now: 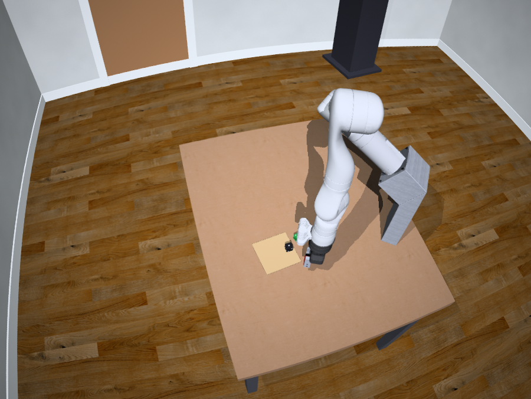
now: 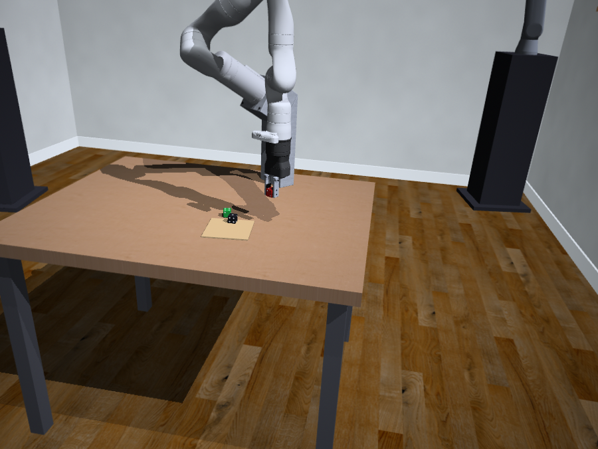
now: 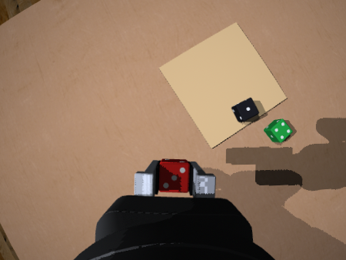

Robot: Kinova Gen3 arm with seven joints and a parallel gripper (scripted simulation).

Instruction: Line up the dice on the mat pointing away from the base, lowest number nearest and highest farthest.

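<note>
The tan mat lies 50 mm ahead of my hand, 130 mm to the right of it and 120 mm below it. From my hand the other things lie so: green die 60 mm behind, 150 mm to the right, 110 mm below; then red die 10 mm below; then black die 120 mm to the right, 100 mm below.
</note>
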